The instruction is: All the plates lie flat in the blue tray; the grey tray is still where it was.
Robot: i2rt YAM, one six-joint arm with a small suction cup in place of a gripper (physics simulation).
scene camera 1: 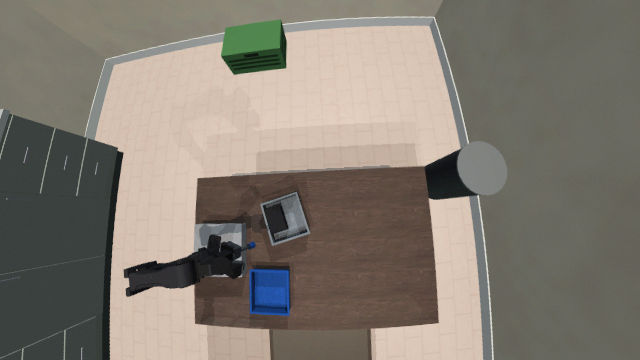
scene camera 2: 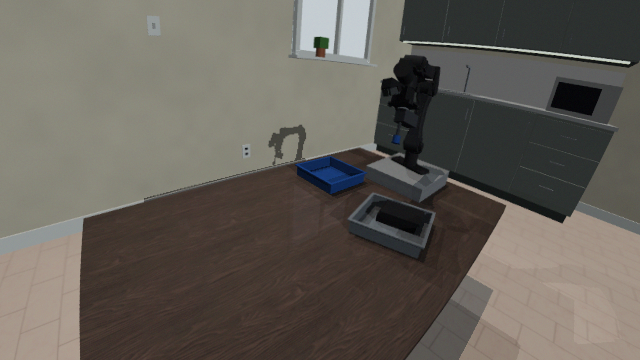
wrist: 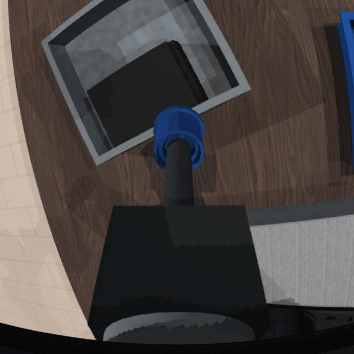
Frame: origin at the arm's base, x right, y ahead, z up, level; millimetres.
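Seen in the pictures: end effector, tool point: (scene camera 1: 253, 244) (scene camera 2: 395, 143) (wrist: 178, 128); arm's base, origin of the base link: (scene camera 1: 212, 252) (scene camera 2: 409, 165) (wrist: 294, 321).
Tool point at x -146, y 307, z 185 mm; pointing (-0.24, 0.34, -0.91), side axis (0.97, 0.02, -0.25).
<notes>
Pixels of each thing's middle, then the offset from my tool point to it. Level surfaces: height alone.
- grey tray, body centre: (wrist: 136, 58) (scene camera 2: 393, 222) (scene camera 1: 285, 218) dy +71, dx -123, dz -232 mm
- blue tray, body centre: (scene camera 2: 330, 173) (scene camera 1: 270, 290) dy +56, dx +297, dz -232 mm
- brown table, its level: dz -257 mm
The grey tray (scene camera 1: 291, 239) (scene camera 2: 380, 239) (wrist: 223, 50) stands turned at an angle on the table. Black flat rectangular plates (scene camera 1: 276, 218) (scene camera 2: 400, 216) (wrist: 145, 90) lie in it as a low block on one side. Their layered edge shows in the wrist view, but their number is unclear. The blue tray (scene camera 1: 270, 313) (scene camera 2: 315, 182) (wrist: 348, 60) stands apart from it; no plate shows inside. My gripper, a blue suction cup (scene camera 1: 252, 245) (scene camera 2: 396, 139) (wrist: 179, 125), hangs above the table beside the grey tray, with nothing on it. It is open.
The arm stands on a light grey base block (scene camera 1: 207, 230) (scene camera 2: 392, 177) (wrist: 310, 260) at the table's edge, close to both trays. The brown table (scene camera 1: 365, 250) (scene camera 2: 200, 265) carries them. A green cabinet (scene camera 1: 254, 45) and a dark cylinder (scene camera 1: 482, 168) stand beyond the table.
</notes>
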